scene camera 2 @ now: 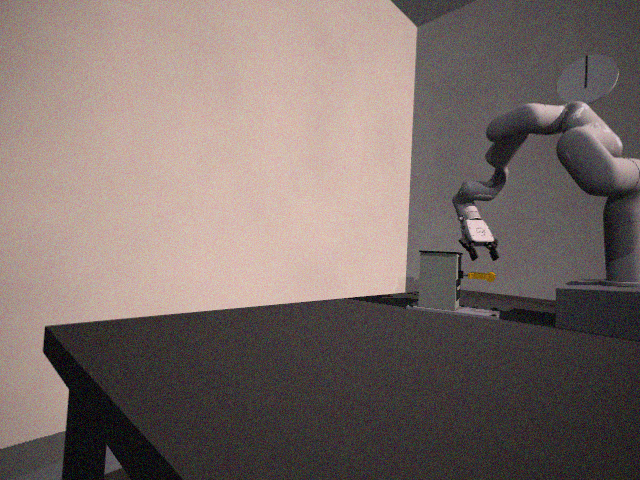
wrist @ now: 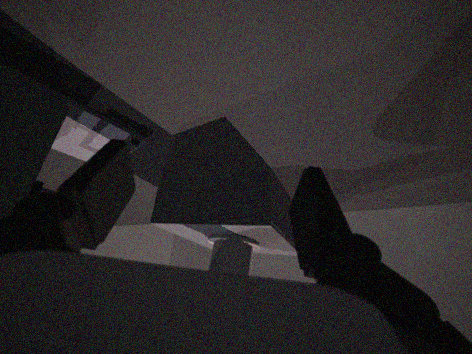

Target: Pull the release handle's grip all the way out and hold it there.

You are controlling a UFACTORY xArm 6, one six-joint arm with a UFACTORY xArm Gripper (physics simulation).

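Note:
The release handle's yellow grip (scene camera 2: 481,276) sticks out to the right from a pale grey-green housing box (scene camera 2: 437,281) in the scene view, joined to it by a short thin rod. The box stands upright on a light base plate (scene camera 2: 483,312). My gripper (scene camera 2: 484,257) (wrist: 215,177) is open and empty. In the scene view its fingers point down, a little above the yellow grip and apart from it. The wrist view is very dark; the yellow grip cannot be made out there, and a large dark angular shape shows between the fingers.
The dark table (scene camera 2: 336,392) spreads across the foreground of the scene view, with its corner at the left. The grey pedestal block (scene camera 2: 594,312) under the arm stands to the right of the housing. A large pale wall (scene camera 2: 206,155) rises behind the table at the left.

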